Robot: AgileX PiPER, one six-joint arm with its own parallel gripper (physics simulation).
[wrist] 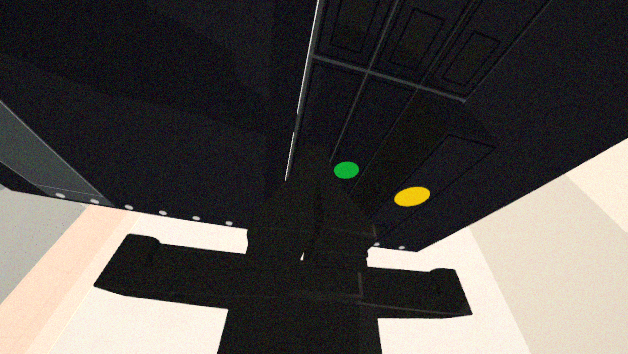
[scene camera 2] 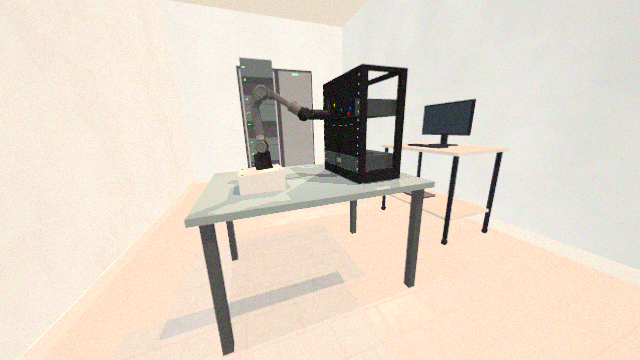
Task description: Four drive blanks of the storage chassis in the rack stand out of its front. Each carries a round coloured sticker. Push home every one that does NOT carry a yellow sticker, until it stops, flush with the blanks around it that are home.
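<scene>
The storage chassis sits high in the black rack. The blank with the yellow sticker stands out of its front in the wrist view. The blank with the green sticker looks level with the bare blank beside it. A blue sticker and a red sticker show small in the scene view; how far their blanks stand out cannot be told, and neither sticker shows in the wrist view. My gripper is shut, its tips at the front just left of the green-stickered blank; contact is hidden.
The arm's white base block stands on the table. Another unit sits low in the rack. A side table with a monitor stands to the right, and grey cabinets stand behind the arm.
</scene>
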